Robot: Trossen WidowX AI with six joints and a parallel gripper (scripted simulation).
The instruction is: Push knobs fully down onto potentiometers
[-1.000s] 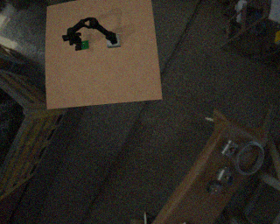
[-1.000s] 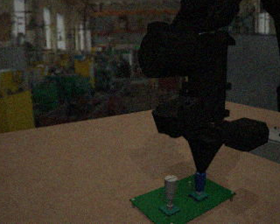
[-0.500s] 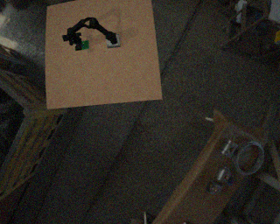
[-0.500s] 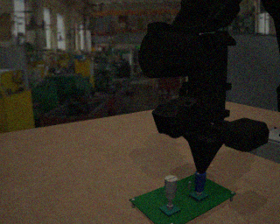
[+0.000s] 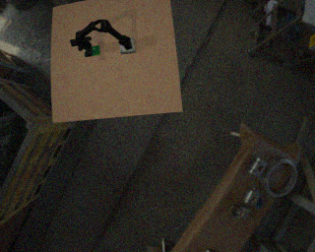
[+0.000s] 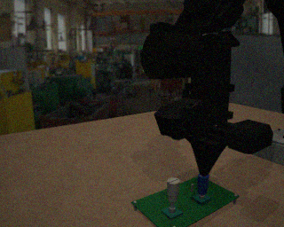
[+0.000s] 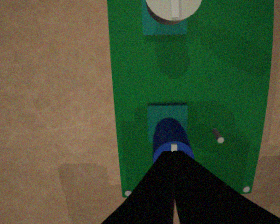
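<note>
Now: the blue knob 1 cm below my gripper tip. Also, from my gripper tip: grey knob (6 cm ahead, 1 cm to the right).
</note>
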